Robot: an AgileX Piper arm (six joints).
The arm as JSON. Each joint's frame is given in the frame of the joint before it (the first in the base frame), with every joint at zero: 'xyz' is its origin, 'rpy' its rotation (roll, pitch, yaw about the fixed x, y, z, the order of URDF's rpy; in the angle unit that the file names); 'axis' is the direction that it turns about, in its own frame. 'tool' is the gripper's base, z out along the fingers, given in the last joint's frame.
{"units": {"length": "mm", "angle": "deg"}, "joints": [
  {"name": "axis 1", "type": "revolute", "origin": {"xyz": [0.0, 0.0, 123.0], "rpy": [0.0, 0.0, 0.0]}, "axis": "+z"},
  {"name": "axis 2", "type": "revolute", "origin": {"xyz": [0.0, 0.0, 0.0], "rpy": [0.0, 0.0, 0.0]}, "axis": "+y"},
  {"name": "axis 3", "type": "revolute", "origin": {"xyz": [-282.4, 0.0, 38.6], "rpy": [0.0, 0.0, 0.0]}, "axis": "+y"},
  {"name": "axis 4", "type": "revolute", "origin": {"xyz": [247.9, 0.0, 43.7], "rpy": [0.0, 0.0, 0.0]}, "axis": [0.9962, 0.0, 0.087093]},
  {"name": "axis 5", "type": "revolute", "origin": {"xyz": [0.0, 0.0, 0.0], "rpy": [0.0, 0.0, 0.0]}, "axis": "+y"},
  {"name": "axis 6", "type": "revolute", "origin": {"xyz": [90.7, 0.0, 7.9], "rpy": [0.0, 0.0, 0.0]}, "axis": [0.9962, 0.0, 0.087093]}
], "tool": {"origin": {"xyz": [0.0, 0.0, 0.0], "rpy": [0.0, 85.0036, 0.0]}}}
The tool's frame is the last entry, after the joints.
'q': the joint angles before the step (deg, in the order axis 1, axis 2, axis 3, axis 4, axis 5, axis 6). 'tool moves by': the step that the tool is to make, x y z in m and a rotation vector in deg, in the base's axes. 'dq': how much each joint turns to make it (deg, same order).
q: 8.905 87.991 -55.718 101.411 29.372 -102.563
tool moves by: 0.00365 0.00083 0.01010 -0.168 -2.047 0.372
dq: 0.000 0.000 -1.920 -0.507 0.132 -0.104
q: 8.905 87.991 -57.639 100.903 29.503 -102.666
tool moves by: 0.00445 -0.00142 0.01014 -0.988 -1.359 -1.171
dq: -0.001 -0.105 -2.162 -2.056 -1.716 1.657
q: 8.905 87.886 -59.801 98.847 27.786 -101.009
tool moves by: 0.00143 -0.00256 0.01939 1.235 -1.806 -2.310
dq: -0.001 -1.204 -2.474 -1.108 -2.039 3.160
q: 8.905 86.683 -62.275 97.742 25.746 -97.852
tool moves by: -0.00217 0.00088 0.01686 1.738 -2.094 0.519
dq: -0.001 -1.068 -1.803 -0.162 0.845 1.478
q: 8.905 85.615 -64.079 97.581 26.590 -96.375
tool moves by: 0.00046 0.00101 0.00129 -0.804 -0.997 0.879
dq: 0.001 0.162 -0.353 -0.001 0.657 -1.299
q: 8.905 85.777 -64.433 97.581 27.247 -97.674
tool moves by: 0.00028 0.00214 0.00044 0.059 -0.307 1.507
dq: -0.001 0.324 -0.349 -0.232 1.475 -0.206
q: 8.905 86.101 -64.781 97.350 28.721 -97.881
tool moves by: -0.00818 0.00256 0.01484 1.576 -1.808 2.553
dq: 0.001 -1.630 -0.832 -0.758 2.723 1.532
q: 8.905 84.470 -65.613 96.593 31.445 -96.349
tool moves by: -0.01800 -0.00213 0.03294 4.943 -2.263 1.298
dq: -0.424 -4.047 -1.682 -0.574 2.242 5.584
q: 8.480 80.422 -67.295 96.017 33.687 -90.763
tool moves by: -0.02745 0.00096 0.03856 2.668 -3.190 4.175
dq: -0.123 -4.610 -3.048 -4.269 4.169 7.527
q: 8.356 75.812 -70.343 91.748 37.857 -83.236
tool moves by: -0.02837 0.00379 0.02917 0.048 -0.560 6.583
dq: 0.000 -3.300 -3.795 -6.914 6.791 9.595
